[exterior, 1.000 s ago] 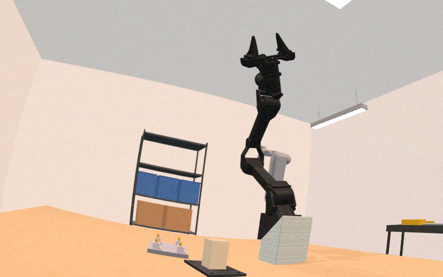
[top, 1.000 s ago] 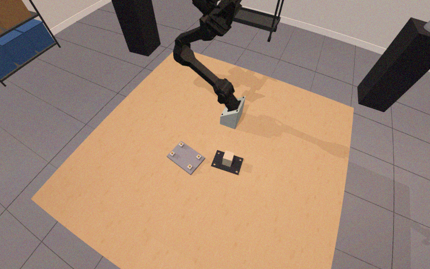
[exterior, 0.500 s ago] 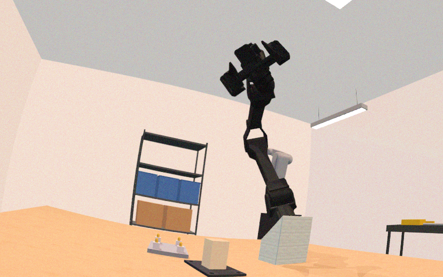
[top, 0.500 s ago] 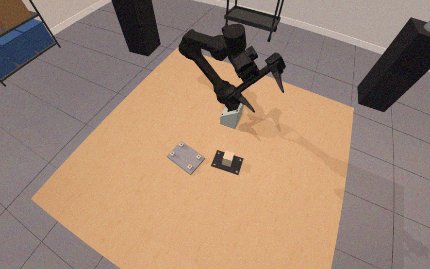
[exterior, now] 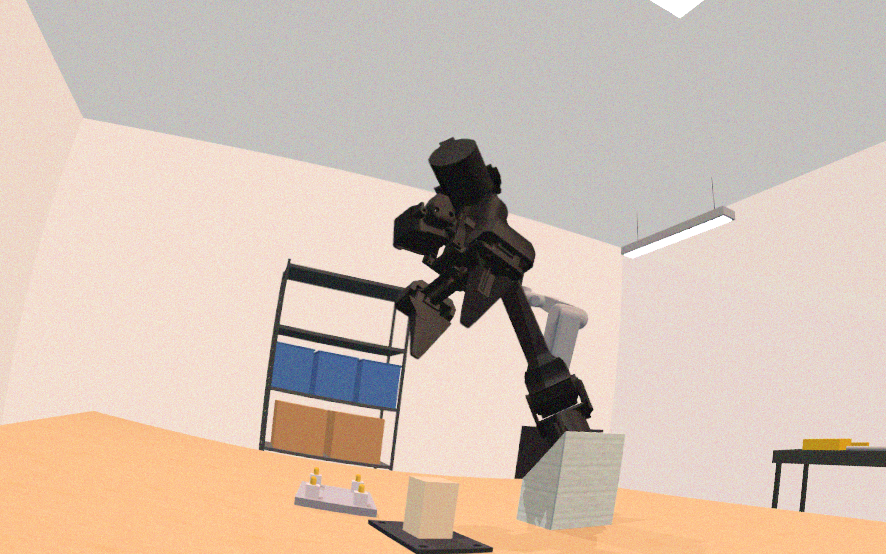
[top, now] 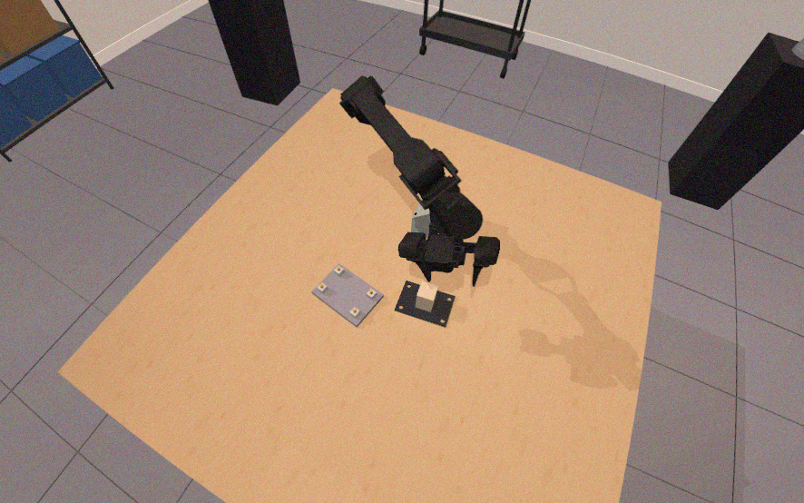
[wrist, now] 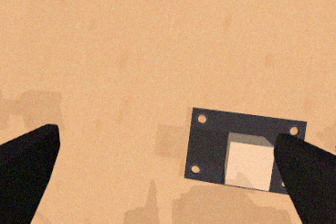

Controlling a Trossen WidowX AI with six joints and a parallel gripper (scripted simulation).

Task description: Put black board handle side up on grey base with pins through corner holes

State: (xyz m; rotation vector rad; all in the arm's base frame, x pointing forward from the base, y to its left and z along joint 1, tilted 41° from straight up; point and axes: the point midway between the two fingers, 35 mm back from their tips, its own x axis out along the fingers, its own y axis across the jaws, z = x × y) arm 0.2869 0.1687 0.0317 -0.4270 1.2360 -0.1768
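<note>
The black board is 4 cm behind my gripper tip, 5 cm to the right of it and 20 cm below it. Round my gripper tip: grey base: 1 cm ahead, 25 cm to the right, 22 cm below.
</note>
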